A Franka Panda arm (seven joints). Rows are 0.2 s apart.
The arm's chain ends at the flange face. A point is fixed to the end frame.
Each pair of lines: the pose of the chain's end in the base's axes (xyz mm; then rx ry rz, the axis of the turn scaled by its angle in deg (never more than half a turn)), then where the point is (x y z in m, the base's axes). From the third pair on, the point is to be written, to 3 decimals.
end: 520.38 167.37 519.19 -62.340 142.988 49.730
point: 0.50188 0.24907 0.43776
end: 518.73 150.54 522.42 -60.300 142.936 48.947
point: 0.50335 0.23285 0.44096
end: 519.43 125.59 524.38 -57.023 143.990 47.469
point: 0.508 0.208 0.442
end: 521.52 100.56 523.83 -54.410 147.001 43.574
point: 0.513 0.179 0.438
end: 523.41 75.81 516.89 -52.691 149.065 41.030
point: 0.516 0.151 0.428
